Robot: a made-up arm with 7 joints.
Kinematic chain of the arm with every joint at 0, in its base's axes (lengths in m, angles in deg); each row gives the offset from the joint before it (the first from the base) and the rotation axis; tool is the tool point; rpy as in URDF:
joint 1: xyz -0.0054 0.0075 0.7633 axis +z
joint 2: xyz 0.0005 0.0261 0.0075 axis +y
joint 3: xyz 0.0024 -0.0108 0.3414 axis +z
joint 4: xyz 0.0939 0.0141 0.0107 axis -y
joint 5: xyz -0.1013 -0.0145 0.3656 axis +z
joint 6: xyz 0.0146 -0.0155 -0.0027 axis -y
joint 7: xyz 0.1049 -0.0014 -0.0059 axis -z
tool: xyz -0.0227 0.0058 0.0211 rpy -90 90 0
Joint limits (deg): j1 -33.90..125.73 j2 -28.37..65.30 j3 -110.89..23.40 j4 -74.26..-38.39 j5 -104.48..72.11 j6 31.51..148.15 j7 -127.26..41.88
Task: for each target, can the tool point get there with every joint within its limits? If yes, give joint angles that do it. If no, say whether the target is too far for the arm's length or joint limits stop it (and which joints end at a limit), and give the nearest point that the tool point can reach.
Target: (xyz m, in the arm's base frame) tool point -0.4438 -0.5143 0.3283
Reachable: no: joint limits stop it (at a limit: joint 2, joint 3, joint 4, joint 6, joint 7) | nearest point -0.4015 -0.4639 1.0786 | short by 0.753 m
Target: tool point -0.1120 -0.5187 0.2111
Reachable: no: joint limits stop it (at a limit: joint 1, joint 2, joint 4, joint 6, joint 7) | nearest point 0.2993 -0.5851 0.6070 | short by 0.575 m
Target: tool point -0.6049 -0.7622 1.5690
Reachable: no: too far | nearest point -0.3785 -0.4715 1.3513 | short by 0.428 m
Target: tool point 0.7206 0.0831 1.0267
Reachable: yes | joints 22.60 40.89 -35.65 -53.65 56.17 53.91 -50.91
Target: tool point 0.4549 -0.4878 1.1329
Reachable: yes | joints -9.77 50.62 -77.02 -55.86 -10.34 53.99 -45.91
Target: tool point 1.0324 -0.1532 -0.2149
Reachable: no: too far | nearest point 0.6938 -0.1008 0.5002 | short by 0.793 m
